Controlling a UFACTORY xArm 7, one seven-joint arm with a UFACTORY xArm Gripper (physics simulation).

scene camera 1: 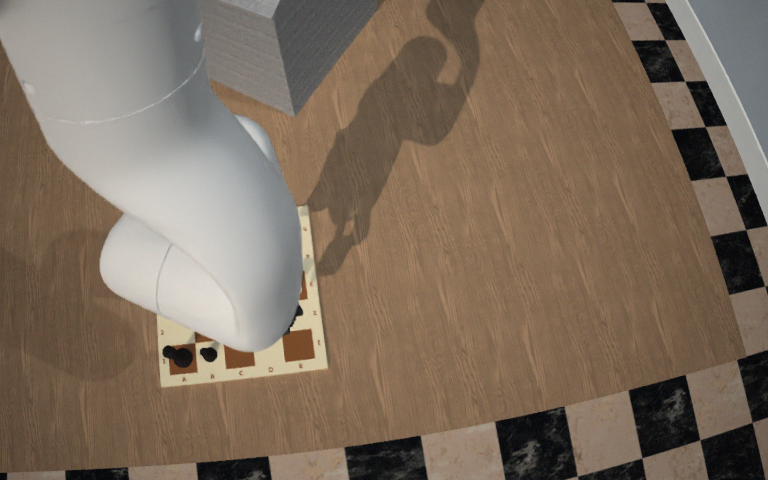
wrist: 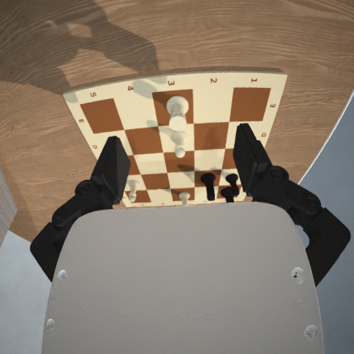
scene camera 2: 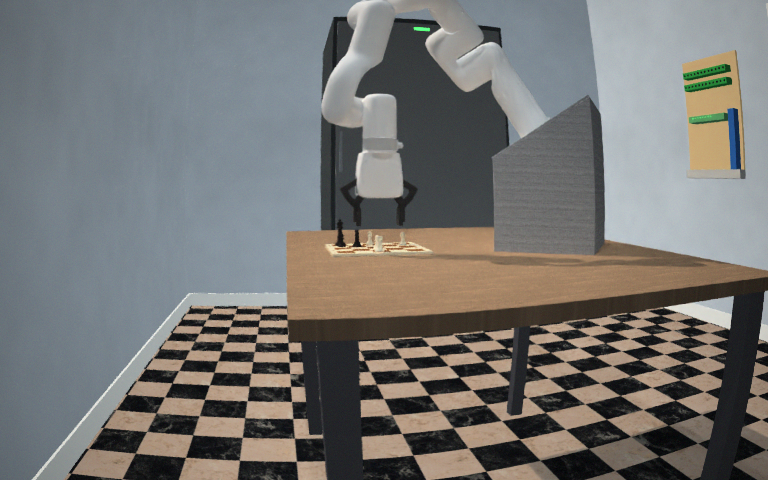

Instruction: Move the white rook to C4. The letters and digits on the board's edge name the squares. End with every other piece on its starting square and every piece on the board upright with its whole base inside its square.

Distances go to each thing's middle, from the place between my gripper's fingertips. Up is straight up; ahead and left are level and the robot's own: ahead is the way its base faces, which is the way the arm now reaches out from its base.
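Chessboard (scene camera 1: 302, 350): 60 mm below my hand, 70 mm to the right of it, 20 mm behind it.
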